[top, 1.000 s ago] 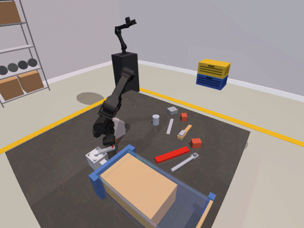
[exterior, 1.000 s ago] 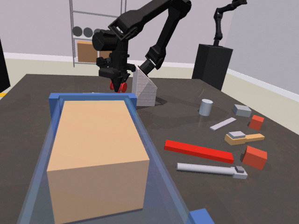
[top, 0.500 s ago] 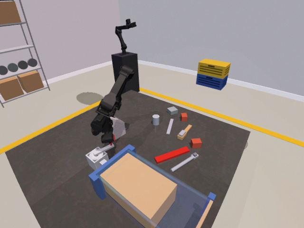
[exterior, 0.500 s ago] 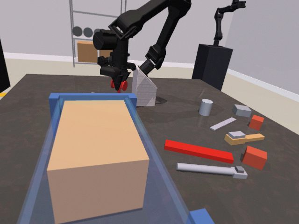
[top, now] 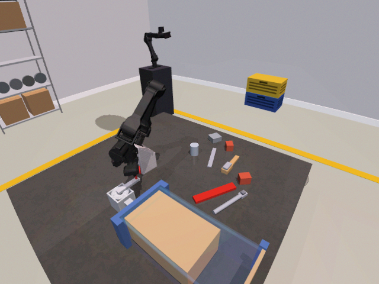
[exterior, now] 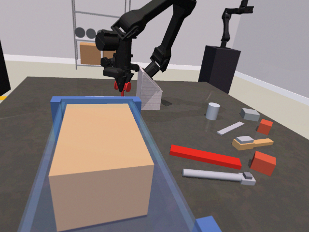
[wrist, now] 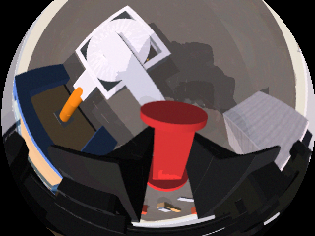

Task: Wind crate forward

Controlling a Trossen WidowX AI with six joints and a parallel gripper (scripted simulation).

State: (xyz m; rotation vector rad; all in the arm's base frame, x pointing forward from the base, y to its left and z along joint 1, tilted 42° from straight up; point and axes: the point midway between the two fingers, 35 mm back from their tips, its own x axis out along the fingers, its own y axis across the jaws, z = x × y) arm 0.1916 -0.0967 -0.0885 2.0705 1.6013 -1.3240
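Now: the winch handle 10 mm ahead of my gripper tip, 40 mm to the right of it and 20 mm below it. From my gripper tip the other things lie so: red bar (280 mm ahead, 270 mm to the left, 120 mm below); then white winch (110 mm to the right, 100 mm below); then red knob (10 mm above).
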